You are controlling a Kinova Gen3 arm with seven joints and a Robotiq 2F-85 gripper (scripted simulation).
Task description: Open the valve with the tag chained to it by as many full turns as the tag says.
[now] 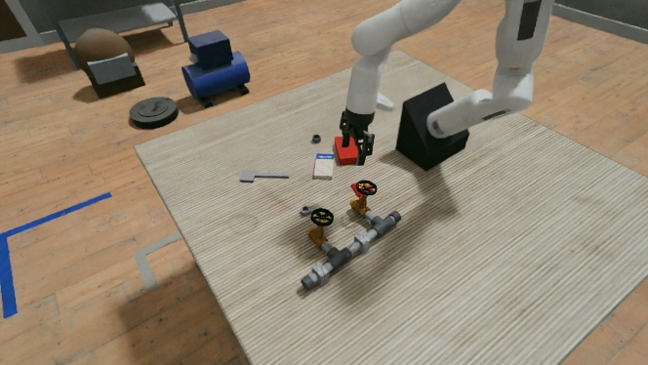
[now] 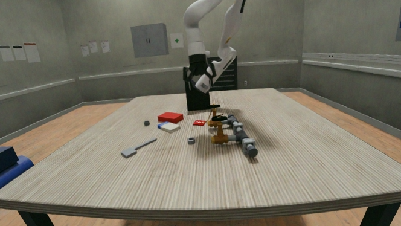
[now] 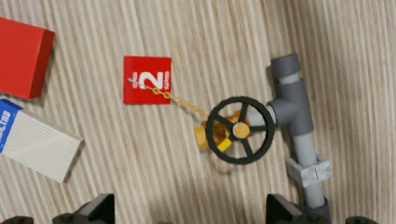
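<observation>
My hand is 80 mm past the red tag, 20 mm to the left of it and 200 mm above it. From my hand the other things lie so: nut 120 mm ahead, 60 mm to the right, 190 mm below; red box 160 mm behind, 170 mm to the right, 190 mm below; grey flat tool 140 mm ahead, 280 mm to the right, 200 mm below.
</observation>
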